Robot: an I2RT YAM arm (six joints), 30 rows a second.
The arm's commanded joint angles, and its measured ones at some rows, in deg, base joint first. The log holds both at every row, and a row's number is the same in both.
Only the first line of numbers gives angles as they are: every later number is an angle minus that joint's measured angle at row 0.
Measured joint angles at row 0: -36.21, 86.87, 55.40, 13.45, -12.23, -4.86
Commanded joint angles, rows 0 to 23: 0.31, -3.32, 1.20, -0.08, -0.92, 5.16; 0.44, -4.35, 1.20, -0.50, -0.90, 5.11; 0.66, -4.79, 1.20, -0.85, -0.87, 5.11; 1.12, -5.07, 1.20, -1.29, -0.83, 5.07; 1.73, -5.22, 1.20, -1.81, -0.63, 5.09; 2.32, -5.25, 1.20, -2.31, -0.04, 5.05; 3.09, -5.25, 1.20, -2.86, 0.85, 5.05; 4.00, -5.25, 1.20, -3.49, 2.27, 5.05; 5.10, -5.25, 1.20, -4.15, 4.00, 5.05; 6.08, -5.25, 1.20, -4.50, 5.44, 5.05; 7.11, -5.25, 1.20, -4.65, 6.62, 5.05; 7.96, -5.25, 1.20, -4.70, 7.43, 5.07; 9.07, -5.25, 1.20, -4.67, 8.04, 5.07; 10.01, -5.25, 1.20, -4.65, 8.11, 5.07; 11.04, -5.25, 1.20, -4.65, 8.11, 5.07; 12.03, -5.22, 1.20, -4.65, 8.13, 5.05; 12.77, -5.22, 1.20, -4.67, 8.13, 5.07; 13.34, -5.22, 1.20, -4.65, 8.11, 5.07; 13.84, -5.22, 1.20, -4.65, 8.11, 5.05; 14.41, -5.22, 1.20, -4.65, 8.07, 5.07; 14.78, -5.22, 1.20, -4.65, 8.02, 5.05; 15.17, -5.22, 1.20, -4.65, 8.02, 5.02; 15.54, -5.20, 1.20, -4.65, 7.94, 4.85; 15.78, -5.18, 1.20, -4.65, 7.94, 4.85
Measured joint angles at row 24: 14.98, -4.76, 0.02, -4.67, 7.56, 4.85
